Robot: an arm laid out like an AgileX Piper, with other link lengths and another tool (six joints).
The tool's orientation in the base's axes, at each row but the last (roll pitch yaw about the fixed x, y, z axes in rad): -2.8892 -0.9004 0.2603; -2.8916 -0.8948 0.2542; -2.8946 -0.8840 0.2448; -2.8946 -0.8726 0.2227; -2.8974 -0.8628 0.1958; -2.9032 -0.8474 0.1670; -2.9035 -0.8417 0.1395; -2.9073 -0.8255 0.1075; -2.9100 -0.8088 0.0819
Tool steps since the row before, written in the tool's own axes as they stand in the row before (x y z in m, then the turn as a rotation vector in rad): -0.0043 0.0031 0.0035 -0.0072 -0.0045 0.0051; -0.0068 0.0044 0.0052 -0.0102 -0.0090 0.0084; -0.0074 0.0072 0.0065 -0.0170 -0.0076 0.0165; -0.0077 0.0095 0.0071 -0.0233 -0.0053 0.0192; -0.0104 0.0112 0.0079 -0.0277 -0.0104 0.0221; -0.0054 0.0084 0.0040 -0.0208 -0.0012 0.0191; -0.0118 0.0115 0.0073 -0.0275 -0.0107 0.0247; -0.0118 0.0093 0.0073 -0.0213 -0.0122 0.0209; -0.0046 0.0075 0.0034 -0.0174 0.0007 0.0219
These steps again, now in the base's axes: 0.0011 -0.0019 -0.0060 -0.0029 0.0051 -0.0080; 0.0013 -0.0027 -0.0091 -0.0044 0.0100 -0.0117; 0.0028 -0.0049 -0.0108 -0.0026 0.0111 -0.0221; 0.0037 -0.0068 -0.0118 -0.0038 0.0092 -0.0290; 0.0028 -0.0086 -0.0146 -0.0066 0.0144 -0.0334; 0.0020 -0.0070 -0.0079 -0.0010 0.0056 -0.0277; 0.0008 -0.0094 -0.0153 -0.0045 0.0157 -0.0348; -0.0004 -0.0074 -0.0150 -0.0034 0.0165 -0.0275; 0.0010 -0.0065 -0.0068 0.0032 0.0046 -0.0274
